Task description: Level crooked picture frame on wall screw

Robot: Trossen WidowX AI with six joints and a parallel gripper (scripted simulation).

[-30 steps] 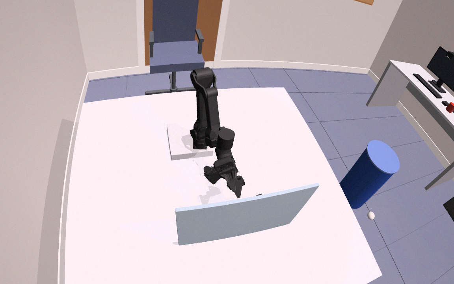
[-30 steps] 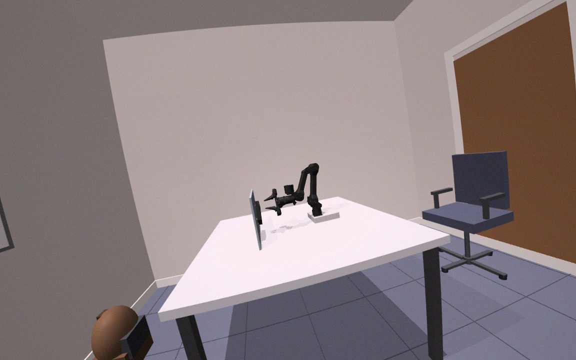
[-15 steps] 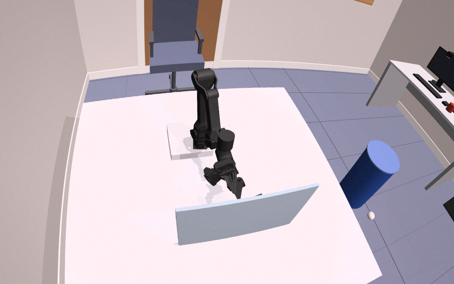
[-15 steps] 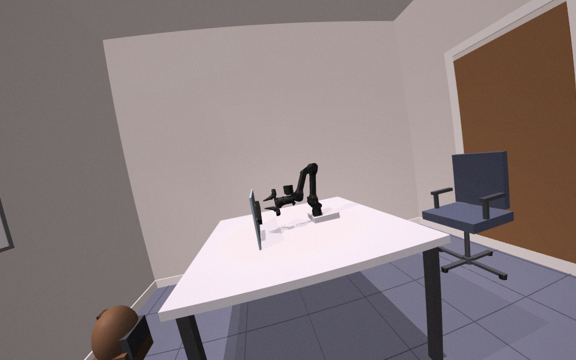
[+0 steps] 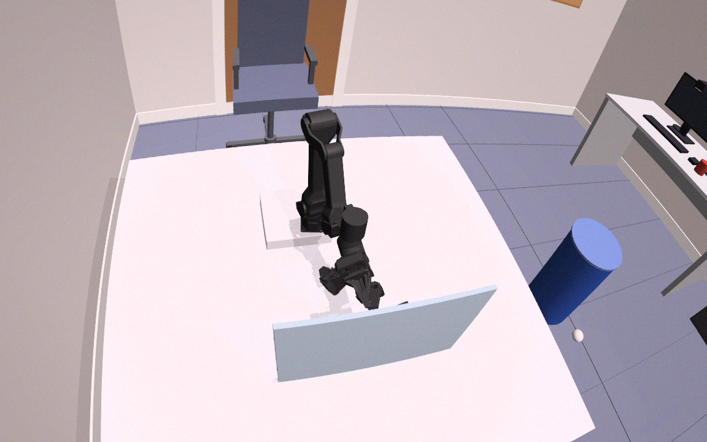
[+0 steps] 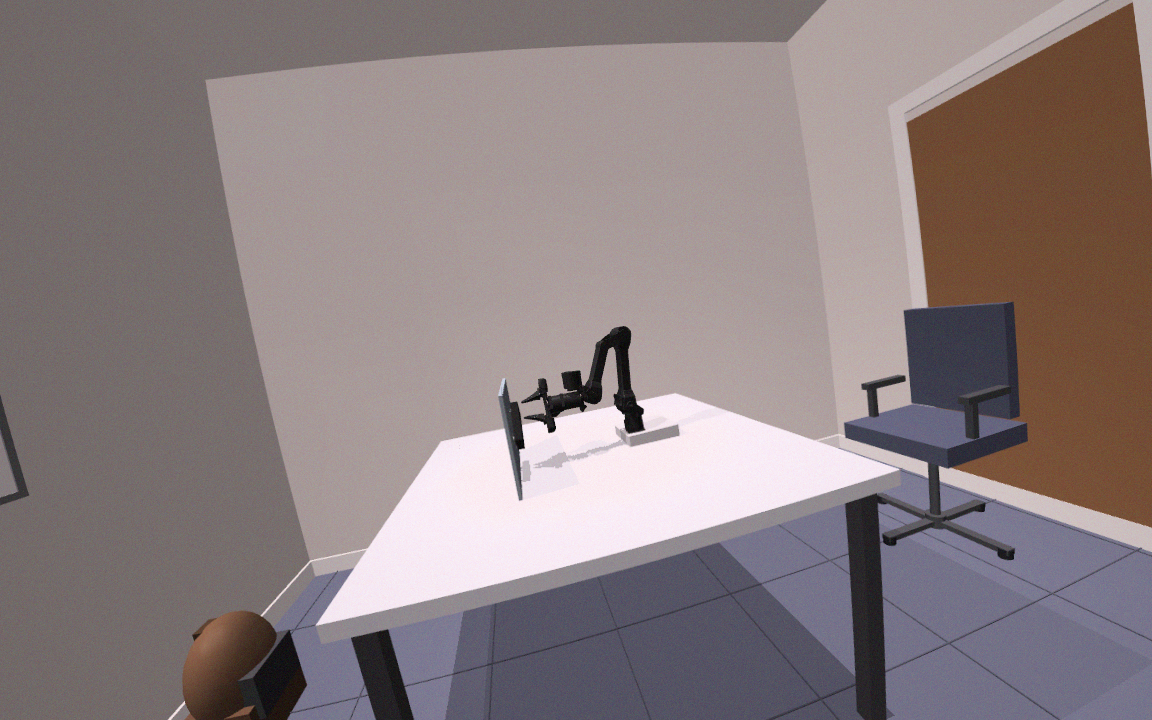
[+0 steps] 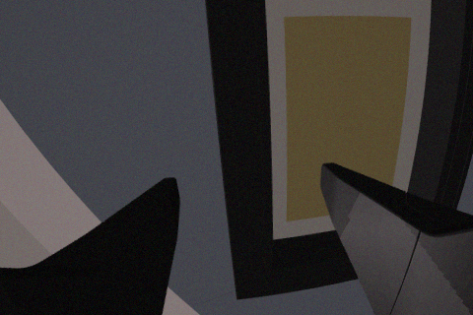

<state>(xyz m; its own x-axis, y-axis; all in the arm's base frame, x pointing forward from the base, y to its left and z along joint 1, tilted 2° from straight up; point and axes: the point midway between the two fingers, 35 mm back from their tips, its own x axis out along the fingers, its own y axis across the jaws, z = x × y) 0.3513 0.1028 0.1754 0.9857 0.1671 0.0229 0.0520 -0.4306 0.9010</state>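
The picture frame is 5 cm below my gripper tip, 3 cm to the left of it and 3 cm ahead of it. Also, from my gripper tip: wall panel 5 cm below, 4 cm ahead, 3 cm to the left.
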